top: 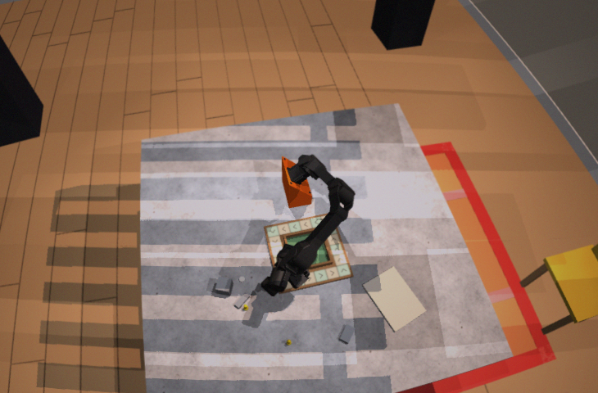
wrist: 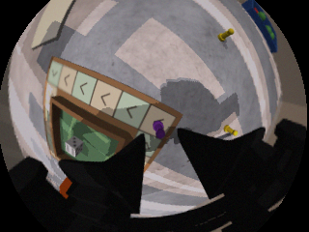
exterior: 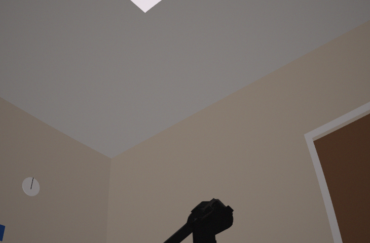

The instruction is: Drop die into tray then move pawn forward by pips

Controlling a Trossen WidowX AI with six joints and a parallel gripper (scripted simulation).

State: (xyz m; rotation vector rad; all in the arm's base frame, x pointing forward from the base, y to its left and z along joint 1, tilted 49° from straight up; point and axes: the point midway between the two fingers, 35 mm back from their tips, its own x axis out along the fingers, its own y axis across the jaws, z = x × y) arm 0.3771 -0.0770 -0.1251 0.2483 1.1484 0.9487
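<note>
My gripper tip is now 2 cm above the purple pawn. The rest, counted from my gripper tip: white die 10 cm behind, 13 cm to the left, 2 cm below; then green dice tray 10 cm behind, 12 cm to the left, 4 cm below; then pale sheet 17 cm ahead, 37 cm to the left, 4 cm below.
</note>
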